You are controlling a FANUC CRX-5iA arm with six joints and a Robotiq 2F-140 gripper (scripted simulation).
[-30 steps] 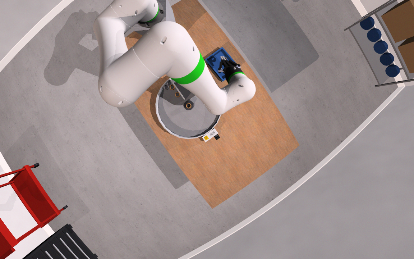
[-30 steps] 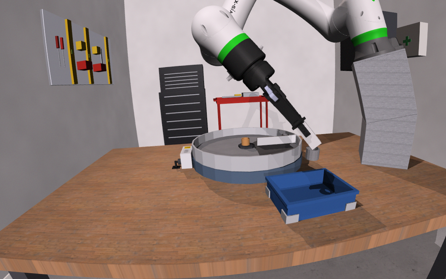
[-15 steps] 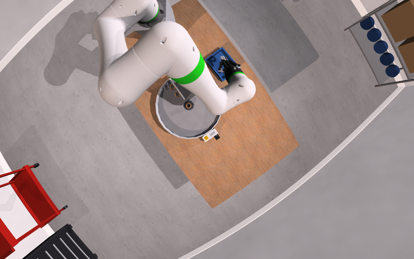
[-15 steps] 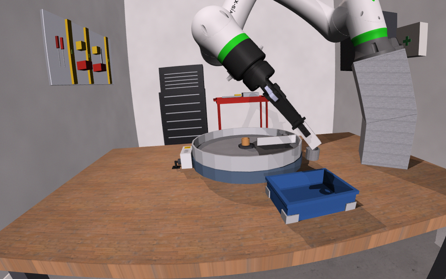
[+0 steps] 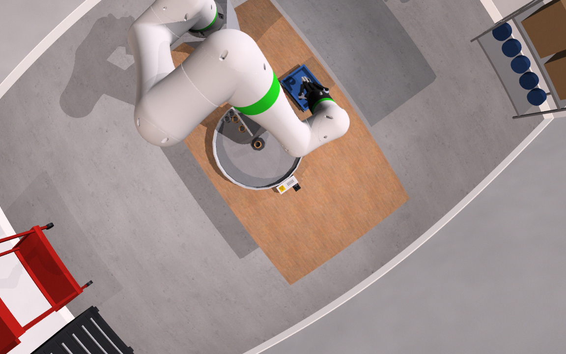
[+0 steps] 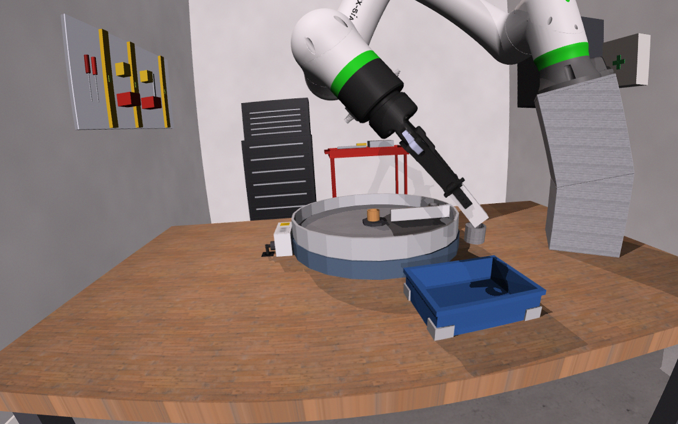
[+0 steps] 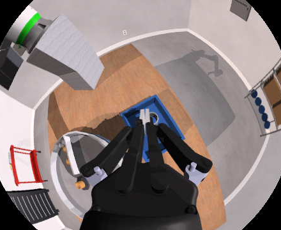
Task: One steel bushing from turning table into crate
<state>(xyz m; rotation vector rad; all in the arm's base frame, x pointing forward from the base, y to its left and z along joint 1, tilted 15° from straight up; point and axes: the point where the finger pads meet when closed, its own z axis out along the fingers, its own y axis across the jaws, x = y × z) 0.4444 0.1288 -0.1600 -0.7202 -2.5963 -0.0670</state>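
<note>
The blue crate is 2 cm to the left of my hand and 15 cm below it. Round my hand: round grey turning table: 5 cm ahead, 33 cm to the right, 12 cm below.
</note>
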